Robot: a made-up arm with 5 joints.
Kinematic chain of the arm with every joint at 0, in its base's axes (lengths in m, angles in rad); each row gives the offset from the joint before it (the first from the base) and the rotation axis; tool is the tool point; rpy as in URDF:
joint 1: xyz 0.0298 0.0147 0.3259 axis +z
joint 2: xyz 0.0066 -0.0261 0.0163 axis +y
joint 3: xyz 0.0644 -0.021 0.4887 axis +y
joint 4: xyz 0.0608 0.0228 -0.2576 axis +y
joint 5: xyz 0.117 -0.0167 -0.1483 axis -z
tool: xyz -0.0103 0.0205 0.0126 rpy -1.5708 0 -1.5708
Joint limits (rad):
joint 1: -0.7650..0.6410
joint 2: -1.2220..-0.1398
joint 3: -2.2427..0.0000
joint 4: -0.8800..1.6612
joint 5: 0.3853..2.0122
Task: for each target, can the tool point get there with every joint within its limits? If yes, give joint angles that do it. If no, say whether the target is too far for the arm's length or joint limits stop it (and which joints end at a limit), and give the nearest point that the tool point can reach.
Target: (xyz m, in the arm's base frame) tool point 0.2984 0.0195 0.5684
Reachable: yes | joints 0.1016 -0.3649 -0.3630 0.4919 1.0942
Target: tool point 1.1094 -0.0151 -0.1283
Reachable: no: too far | nearest point 0.3759 0.0051 0.5276 | short by 0.984 m
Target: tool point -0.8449 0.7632 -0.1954
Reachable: no: too far | nearest point -0.5386 0.5011 0.7129 | short by 0.994 m
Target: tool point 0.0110 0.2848 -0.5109
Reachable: no: joint limits stop it (at a limit: joint 1, joint 2, joint 3, joint 4) | nearest point -0.0634 0.0663 0.3584 | short by 0.899 m
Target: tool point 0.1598 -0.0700 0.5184
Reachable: yes | joints -0.3830 -0.5717 -0.3067 1.0055 1.5354
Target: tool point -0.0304 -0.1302 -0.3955
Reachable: no: joint limits stop it (at a limit: joint 1, joint 2, joint 3, joint 4, joint 5) | nearest point -0.0252 -0.0768 0.3565 | short by 0.754 m
